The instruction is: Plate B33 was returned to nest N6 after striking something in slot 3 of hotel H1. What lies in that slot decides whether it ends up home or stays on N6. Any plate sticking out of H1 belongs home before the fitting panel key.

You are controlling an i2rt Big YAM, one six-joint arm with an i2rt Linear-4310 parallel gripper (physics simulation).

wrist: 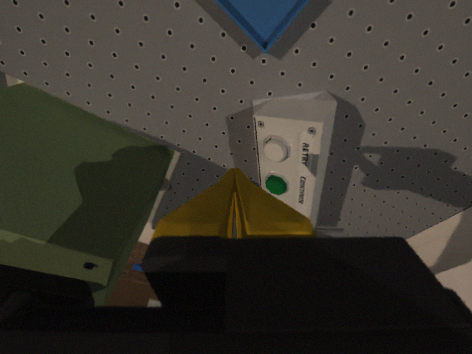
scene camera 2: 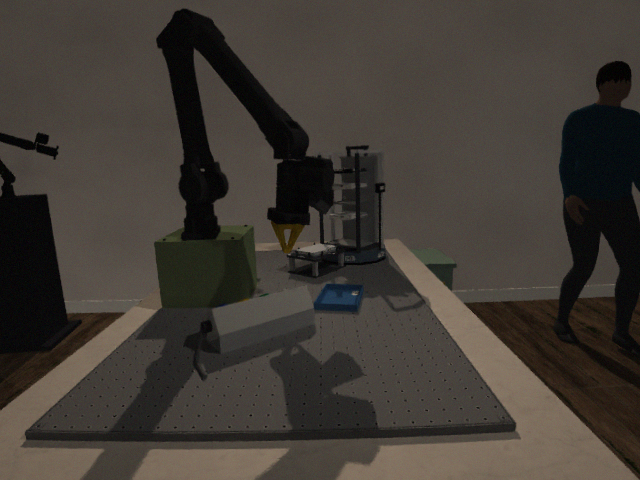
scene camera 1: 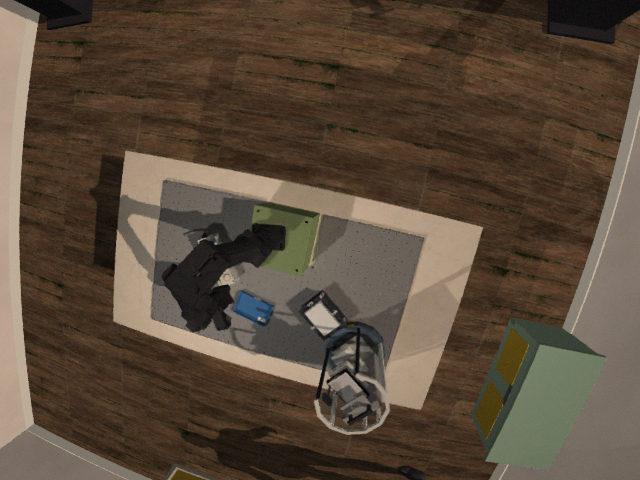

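Where they show: gripper, fingertip midpoint: [wrist: 234,176] [scene camera 2: 286,252] [scene camera 1: 229,287]; arm's base at its link origin: [wrist: 36,284] [scene camera 2: 202,235] [scene camera 1: 269,236].
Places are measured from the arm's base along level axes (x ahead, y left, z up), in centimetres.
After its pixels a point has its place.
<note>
My gripper [scene camera 2: 287,251] {y -16.0, x 21.6, z -2.6 cm} [wrist: 234,176] {y -16.0, x 21.6, z -2.6 cm} is shut and empty, its yellow tips together. It hangs above the key panel [scene camera 1: 226,277] {y -20.5, x 20.2, z -10.2 cm} [scene camera 2: 266,320] {y -30.2, x 16.1, z -13.1 cm} [wrist: 292,112] {y -20.5, x 24.2, z -11.8 cm}. In the wrist view the white RETRY key [wrist: 275,149] {y -20.3, x 20.6, z -10.1 cm} and the green CONTINUE key [wrist: 276,184] {y -22.6, x 16.4, z -10.1 cm} show beside the tips; the panel's lower keys are hidden behind the fingers. The hotel H1 [scene camera 1: 357,345] {y 34.5, x 36.7, z 2.2 cm} [scene camera 2: 357,206] {y 22.4, x 47.9, z 3.1 cm} is a tall round tower with shelves; what lies in slot 3 cannot be made out. A nest on short legs [scene camera 2: 315,267] {y 10.8, x 31.5, z -13.9 cm} bears a white-topped plate [scene camera 1: 323,316] {y 20.3, x 31.8, z -9.7 cm} [scene camera 2: 313,250] {y 16.3, x 31.7, z -9.7 cm}; its labels are unreadable.
A blue tray [scene camera 1: 253,308] {y -10.9, x 35.1, z -16.9 cm} [scene camera 2: 339,298] {y -10.4, x 34.9, z -16.9 cm} [wrist: 265,22] {y -15.3, x 29.8, z -16.9 cm} lies between the panel and the nest. The green base block [scene camera 1: 289,248] {y 7.6, x 3.5, z 0.2 cm} [scene camera 2: 206,273] {y -7.7, x 1.5, z -8.5 cm} [wrist: 65,150] {y 1.4, x 11.7, z -10.1 cm} carries the arm. A thin bent rod [scene camera 2: 198,356] {y -36.6, x 3.3, z -16.5 cm} stands at the panel's end. A person [scene camera 2: 599,155] stands beyond the table.
</note>
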